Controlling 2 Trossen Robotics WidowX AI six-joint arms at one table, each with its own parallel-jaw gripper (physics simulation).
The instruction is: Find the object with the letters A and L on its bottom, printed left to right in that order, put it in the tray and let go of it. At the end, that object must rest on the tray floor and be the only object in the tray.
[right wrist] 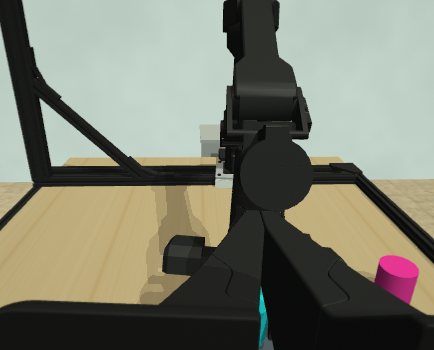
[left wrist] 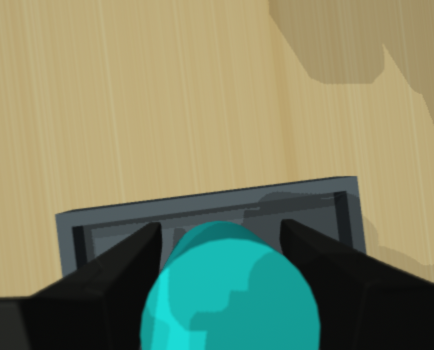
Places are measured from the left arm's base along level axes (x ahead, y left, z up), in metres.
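Pixels of known places: left gripper, fingertip midpoint: [left wrist: 221, 231]; right gripper, fingertip midpoint: [right wrist: 258, 224].
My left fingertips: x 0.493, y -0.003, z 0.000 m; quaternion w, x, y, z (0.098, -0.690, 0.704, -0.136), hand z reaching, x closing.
Ahead of a thing's pixels: the offset from my left fingertips to its top centre.
A turquoise, round-ended object @[dx -0.022, dy +0.001, dz +0.038 m] [left wrist: 225, 295] [right wrist: 262, 317] is between the fingers of my left gripper [left wrist: 221, 231], which is shut on it. Object and gripper are over the dark grey tray @[dx -0.042, dy -0.003, dz -0.010 m] [left wrist: 210, 201], whose far wall and corners show in the left wrist view. Whether the object touches the tray floor cannot be told. Its bottom and any letters are hidden. My right gripper [right wrist: 258, 224] is shut with nothing between its fingers. In the right wrist view its fingers hide most of the turquoise object and of the left gripper.
A pink cylinder @[dx -0.099, dy +0.203, dz +0.026 m] [right wrist: 397, 280] stands on the table at the right of the right wrist view. The left arm [right wrist: 265, 75] rises upright in the middle of that view. A black frame [right wrist: 85, 125] runs along the table's far edge and up at the left.
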